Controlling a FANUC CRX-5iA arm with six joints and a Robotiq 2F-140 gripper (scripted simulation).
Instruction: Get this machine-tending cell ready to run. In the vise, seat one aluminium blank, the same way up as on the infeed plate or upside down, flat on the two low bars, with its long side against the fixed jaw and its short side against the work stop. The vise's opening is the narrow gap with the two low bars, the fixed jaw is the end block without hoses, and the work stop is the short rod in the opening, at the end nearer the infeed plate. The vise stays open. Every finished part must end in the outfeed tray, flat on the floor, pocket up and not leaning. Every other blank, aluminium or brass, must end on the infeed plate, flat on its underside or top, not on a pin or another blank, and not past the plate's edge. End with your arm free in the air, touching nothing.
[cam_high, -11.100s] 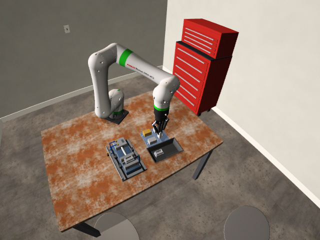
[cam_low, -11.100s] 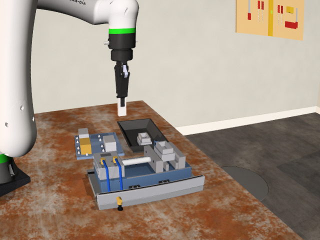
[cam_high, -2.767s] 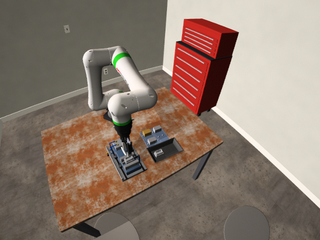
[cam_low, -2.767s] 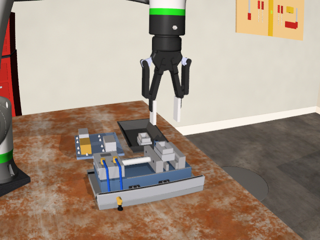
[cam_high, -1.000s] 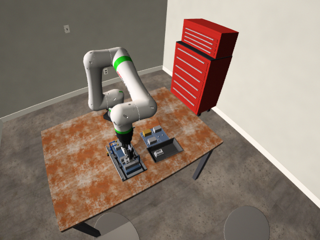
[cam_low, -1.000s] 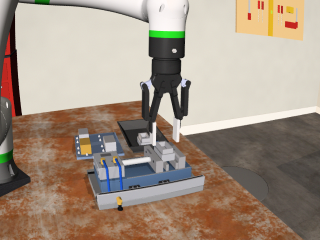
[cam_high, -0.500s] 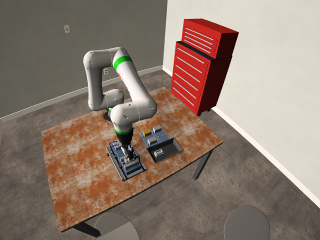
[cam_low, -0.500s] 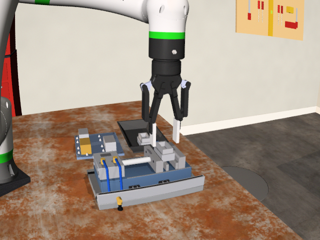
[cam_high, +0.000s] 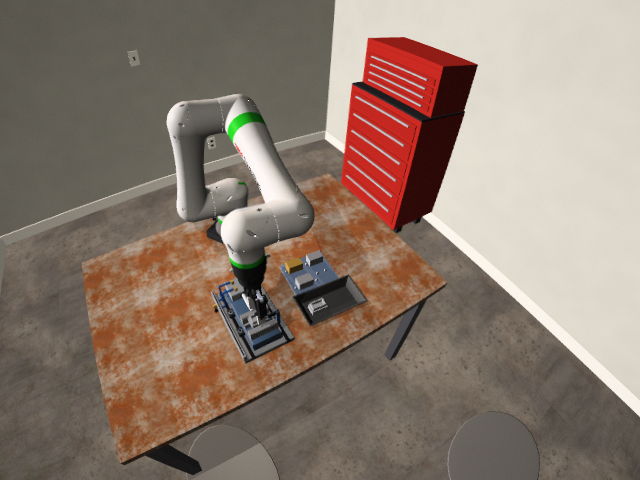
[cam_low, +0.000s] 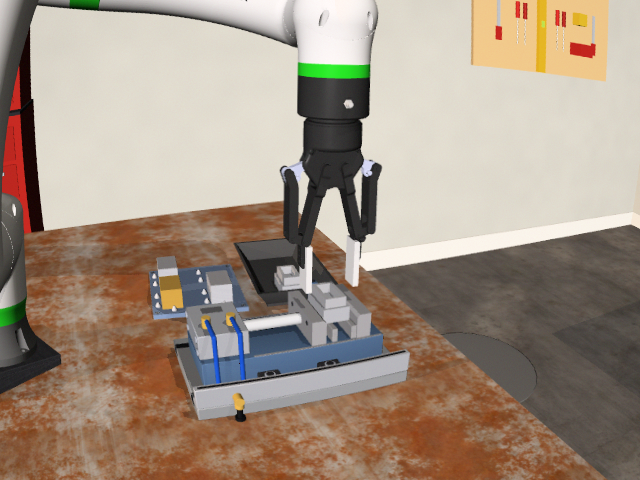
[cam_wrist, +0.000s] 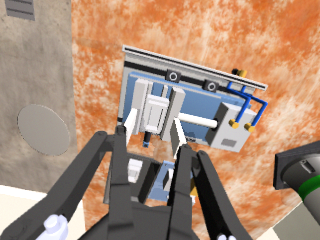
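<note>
Right now the vise is 70 mm behind my hand, 10 mm to the left of it and 110 mm below it. From my hand the other things lie so: brass blank 160 mm behind, 270 mm to the left, 130 mm below.
</note>
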